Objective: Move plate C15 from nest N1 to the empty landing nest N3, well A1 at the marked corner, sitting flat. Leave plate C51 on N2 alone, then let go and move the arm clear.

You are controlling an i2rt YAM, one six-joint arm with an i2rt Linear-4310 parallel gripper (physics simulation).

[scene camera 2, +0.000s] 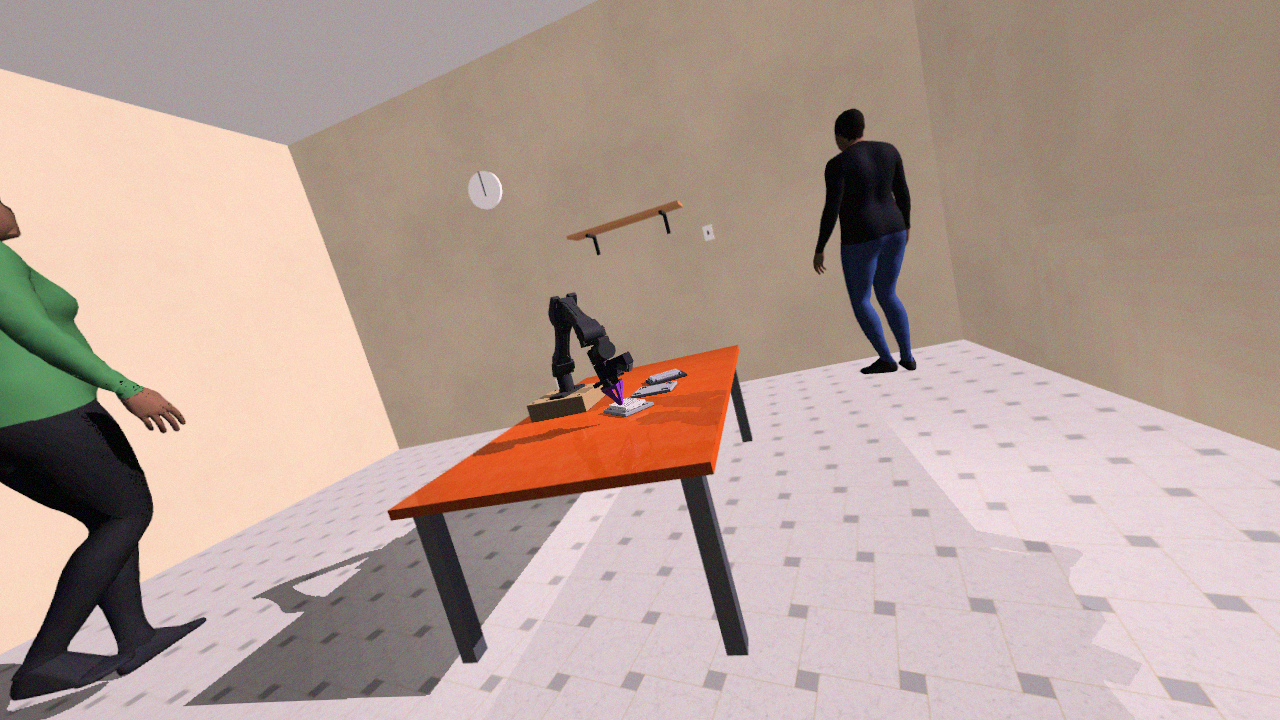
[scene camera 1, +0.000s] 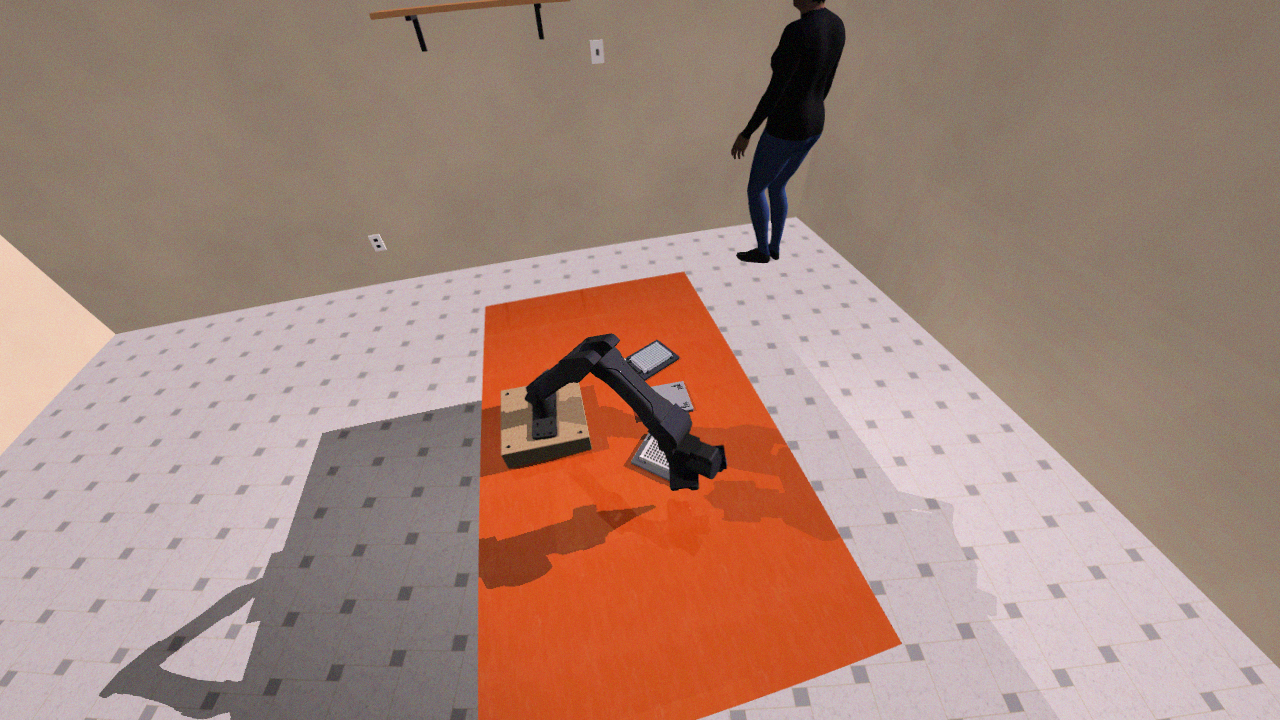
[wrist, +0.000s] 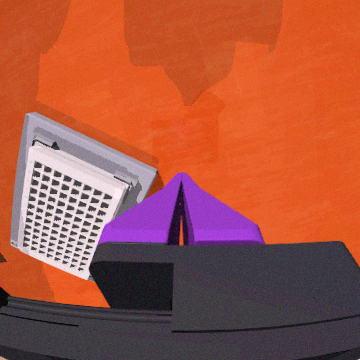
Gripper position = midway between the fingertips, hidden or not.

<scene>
The gripper (wrist: 181,180) is shut, holding nothing. Also in view: a landing nest (scene camera 1: 676,393).
</scene>
